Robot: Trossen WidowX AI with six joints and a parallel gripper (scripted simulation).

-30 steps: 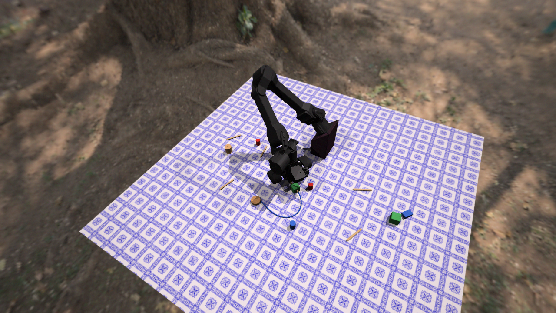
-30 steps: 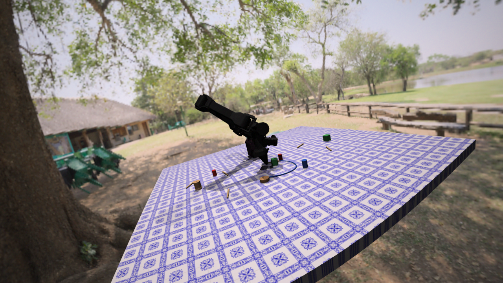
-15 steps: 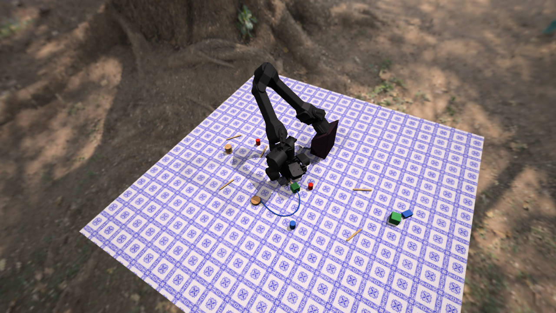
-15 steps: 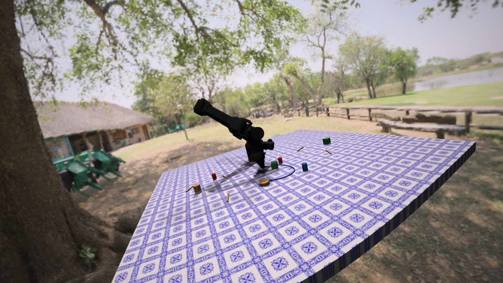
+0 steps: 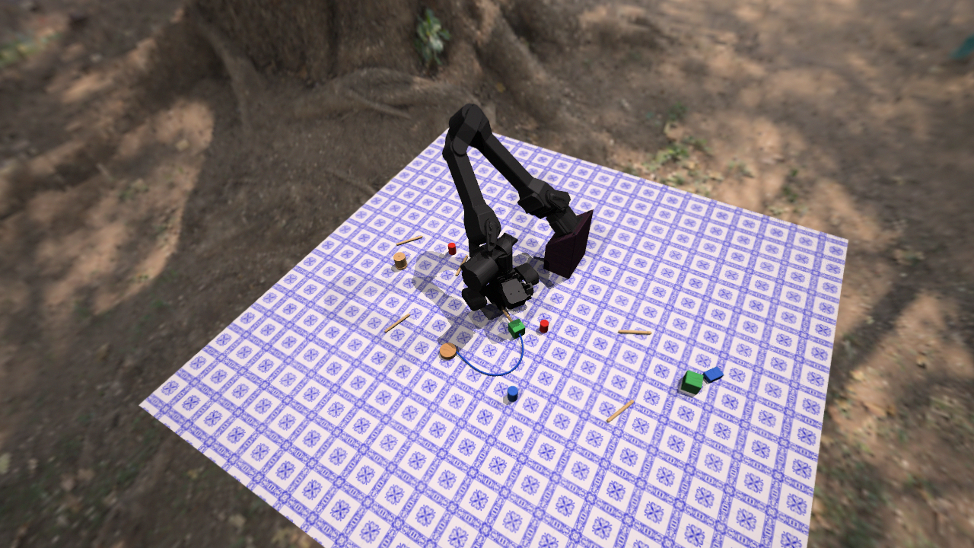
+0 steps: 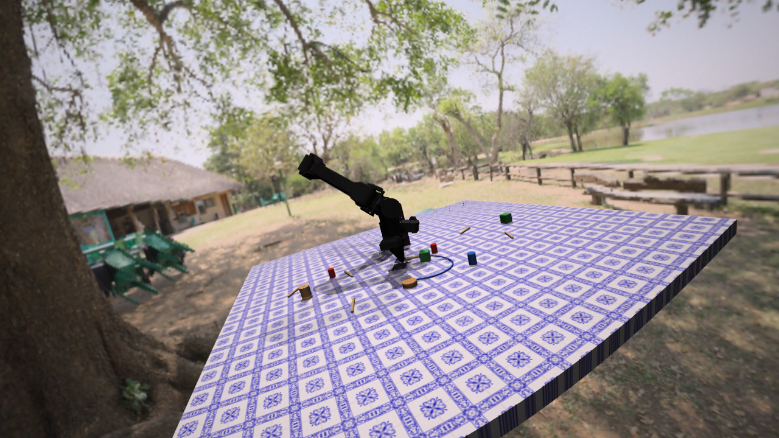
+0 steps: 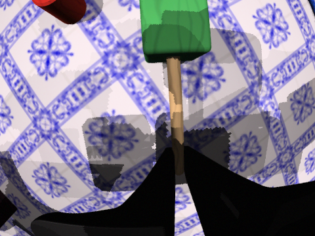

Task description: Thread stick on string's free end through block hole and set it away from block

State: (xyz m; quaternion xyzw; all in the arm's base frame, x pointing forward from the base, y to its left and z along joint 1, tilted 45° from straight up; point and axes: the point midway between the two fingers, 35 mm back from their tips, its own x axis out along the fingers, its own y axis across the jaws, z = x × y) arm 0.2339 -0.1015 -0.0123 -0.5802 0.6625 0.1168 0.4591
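Now: gripper tip 50 mm to the right of the string, 30 mm short of it and 10 mm below it. The rest, counted from my gripper tip: round wooden button 170 mm ahead, 40 mm to the right; thin stick 40 mm to the left, 20 mm ahead, 10 mm above; blue cylinder 190 mm ahead, 140 mm to the left, 10 mm above.
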